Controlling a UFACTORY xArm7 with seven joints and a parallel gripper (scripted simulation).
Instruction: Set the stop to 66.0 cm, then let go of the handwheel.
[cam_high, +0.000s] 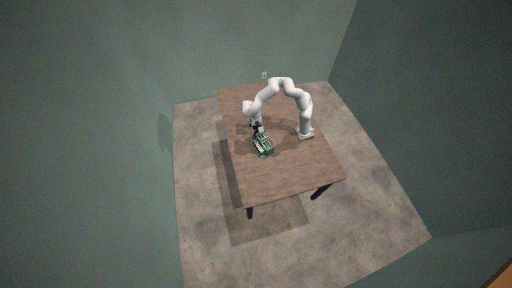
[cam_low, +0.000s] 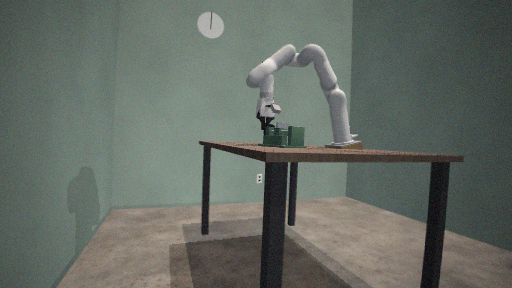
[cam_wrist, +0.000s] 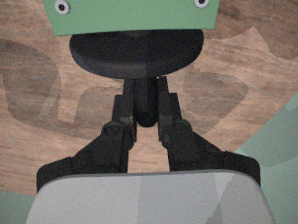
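The green stop fixture lies 6 cm behind my hand, 14 cm to the left of it and 2 cm below it. Also, from my hand: black handwheel: 1 cm behind, 2 cm to the left, 1 cm below.
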